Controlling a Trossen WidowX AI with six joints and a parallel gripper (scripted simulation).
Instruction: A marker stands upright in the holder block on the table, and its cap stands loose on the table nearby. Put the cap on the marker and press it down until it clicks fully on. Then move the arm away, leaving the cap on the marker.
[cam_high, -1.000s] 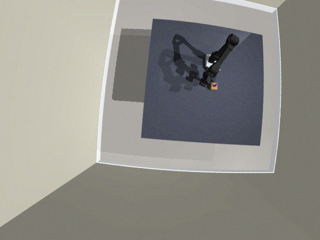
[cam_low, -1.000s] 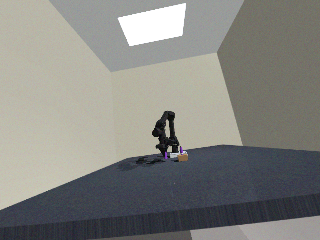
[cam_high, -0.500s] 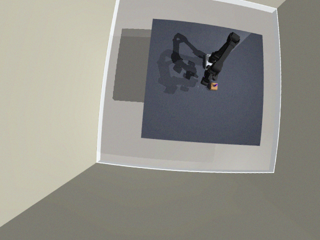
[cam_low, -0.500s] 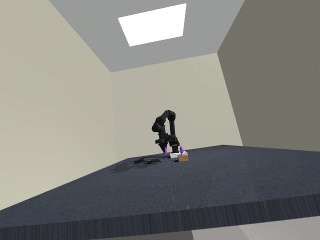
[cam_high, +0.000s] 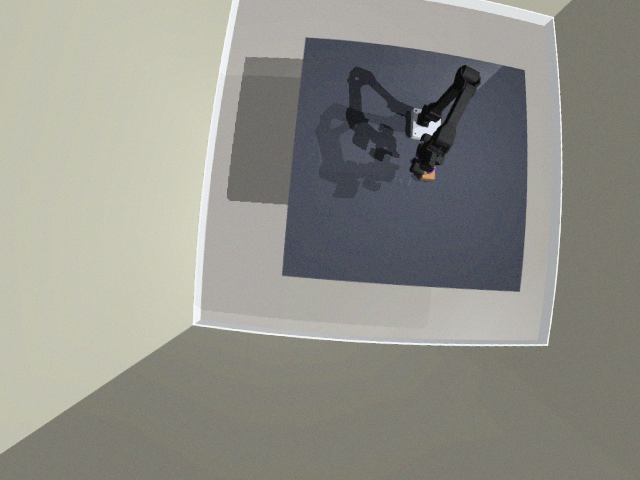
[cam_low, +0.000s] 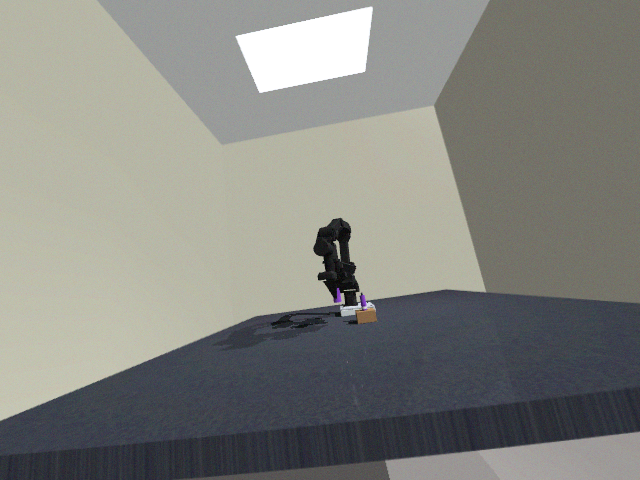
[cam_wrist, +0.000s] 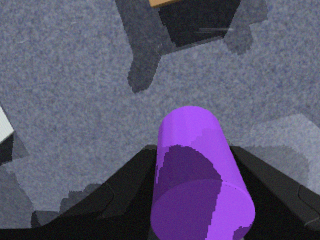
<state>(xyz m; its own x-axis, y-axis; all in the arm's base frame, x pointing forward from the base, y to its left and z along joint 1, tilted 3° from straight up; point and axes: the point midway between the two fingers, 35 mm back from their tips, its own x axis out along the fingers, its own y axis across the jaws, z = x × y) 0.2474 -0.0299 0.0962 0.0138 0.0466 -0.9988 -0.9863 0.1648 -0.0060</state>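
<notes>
Now: the holder block 2 cm ahead of my gripper tip, 10 cm to the left of it and 7 cm below it. The rest, counted from my gripper tip: purple marker cap (1 cm above).
</notes>
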